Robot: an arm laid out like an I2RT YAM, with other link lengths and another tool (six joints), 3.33 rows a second.
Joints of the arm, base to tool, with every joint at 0 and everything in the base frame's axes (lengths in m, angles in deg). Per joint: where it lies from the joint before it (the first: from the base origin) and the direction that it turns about. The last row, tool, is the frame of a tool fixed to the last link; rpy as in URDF.
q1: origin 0 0 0.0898 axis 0 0 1
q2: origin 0.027 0.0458 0.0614 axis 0 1 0
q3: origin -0.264 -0.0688 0 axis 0 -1 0
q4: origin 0.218 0.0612 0.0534 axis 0 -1 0
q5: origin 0.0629 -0.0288 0.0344 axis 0 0 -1
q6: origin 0.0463 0 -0.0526 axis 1 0 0
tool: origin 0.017 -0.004 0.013 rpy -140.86 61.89 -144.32
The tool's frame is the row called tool.
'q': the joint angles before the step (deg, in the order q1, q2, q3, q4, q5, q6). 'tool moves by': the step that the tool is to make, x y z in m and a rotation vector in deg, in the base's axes. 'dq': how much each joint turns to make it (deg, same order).
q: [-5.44 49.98 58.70 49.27 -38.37 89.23]
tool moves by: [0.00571 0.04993 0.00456 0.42 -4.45 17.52]
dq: [18.21 5.84 1.06 8.81 0.45 -0.66]
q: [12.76 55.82 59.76 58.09 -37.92 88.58]
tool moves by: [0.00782 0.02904 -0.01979 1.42 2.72 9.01]
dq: [8.67 3.17 -3.83 5.82 1.73 1.66]
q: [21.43 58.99 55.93 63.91 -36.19 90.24]
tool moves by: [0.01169 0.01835 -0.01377 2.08 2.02 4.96]
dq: [4.00 4.27 -2.00 6.76 1.91 2.63]
